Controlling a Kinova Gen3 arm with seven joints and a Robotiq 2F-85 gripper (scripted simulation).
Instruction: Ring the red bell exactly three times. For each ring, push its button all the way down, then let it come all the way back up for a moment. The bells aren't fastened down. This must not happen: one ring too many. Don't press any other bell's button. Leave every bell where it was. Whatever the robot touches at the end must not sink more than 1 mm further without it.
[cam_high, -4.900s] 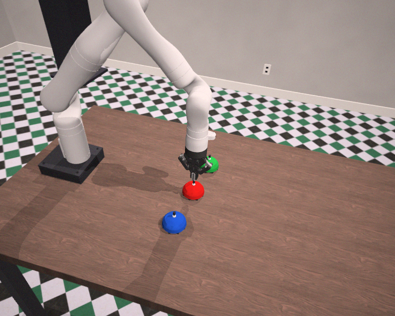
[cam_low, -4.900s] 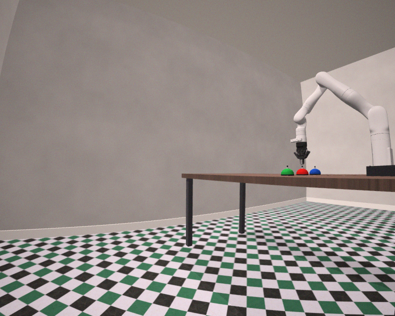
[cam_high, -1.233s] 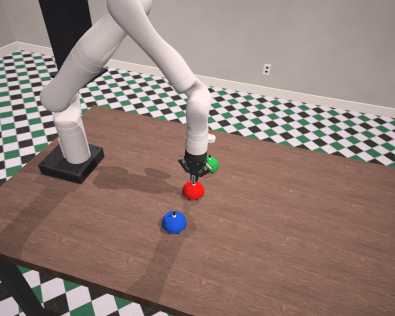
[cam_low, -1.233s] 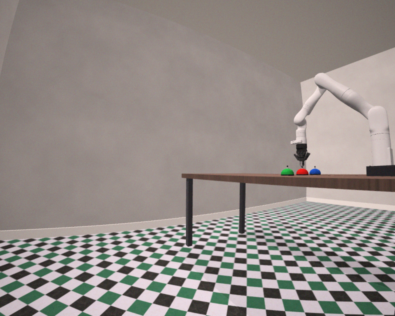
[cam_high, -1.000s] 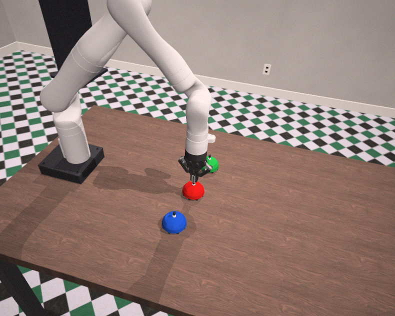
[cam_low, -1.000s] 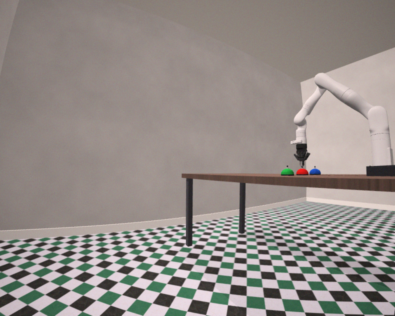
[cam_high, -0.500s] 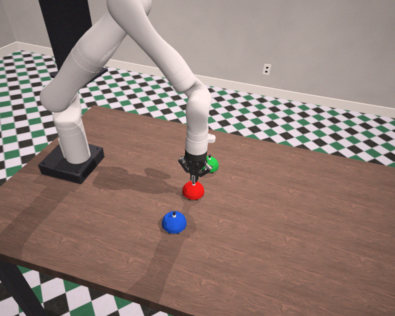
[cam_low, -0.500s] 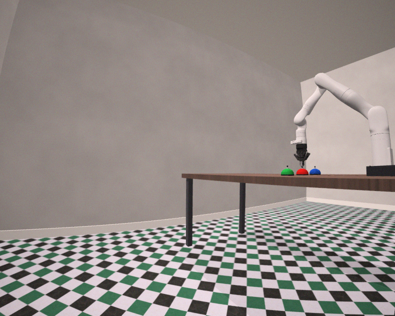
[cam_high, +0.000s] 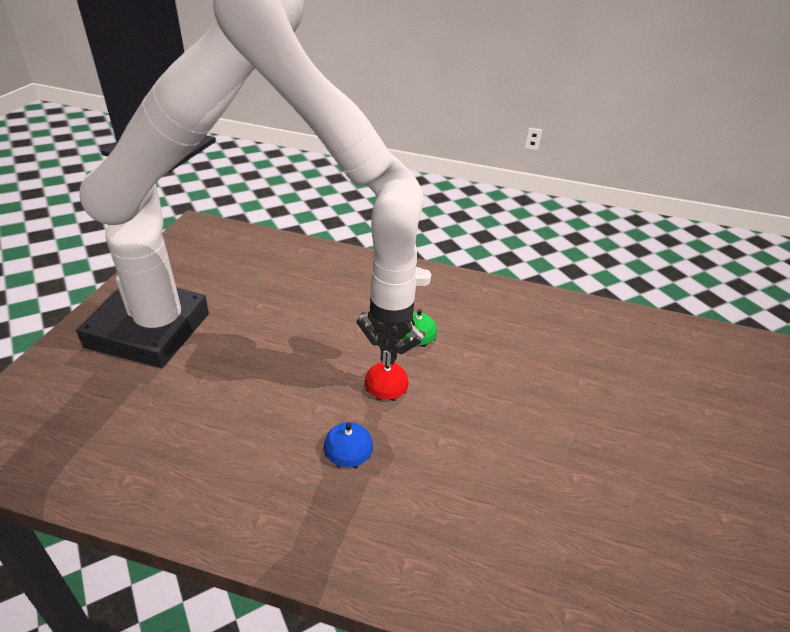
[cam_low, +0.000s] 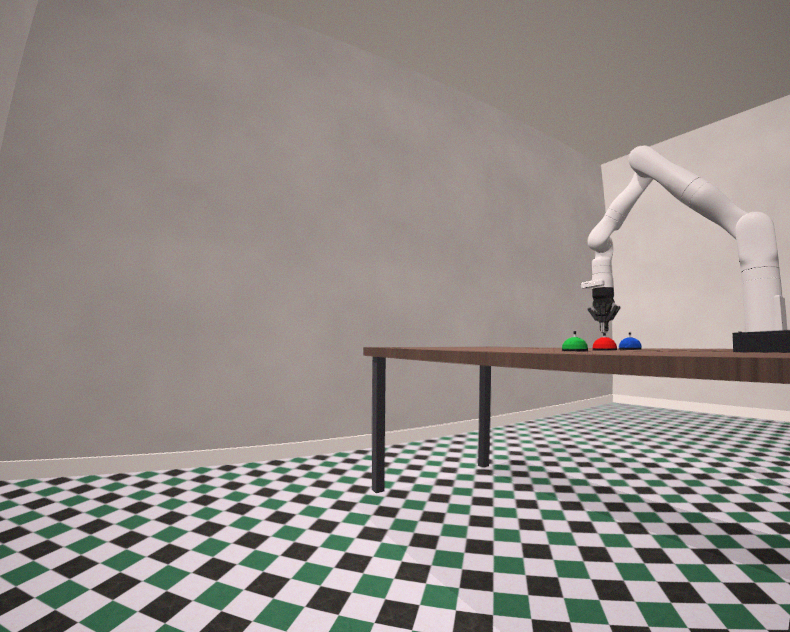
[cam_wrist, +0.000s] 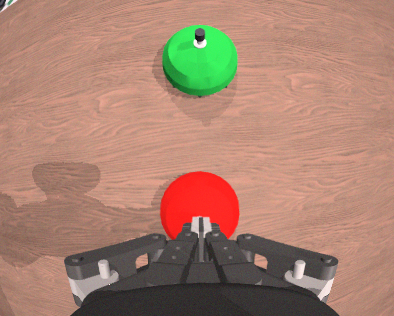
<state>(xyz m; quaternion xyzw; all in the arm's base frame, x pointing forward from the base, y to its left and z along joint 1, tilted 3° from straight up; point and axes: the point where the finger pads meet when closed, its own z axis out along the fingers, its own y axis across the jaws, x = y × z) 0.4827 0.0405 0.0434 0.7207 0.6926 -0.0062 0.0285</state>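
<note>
Now: hand 40 mm above the red bell. The rest, counted from my hand: green bell 160 mm to the left, 40 mm below, 10 mm ahead; blue bell 160 mm to the right, 40 mm below, 10 mm behind.
</note>
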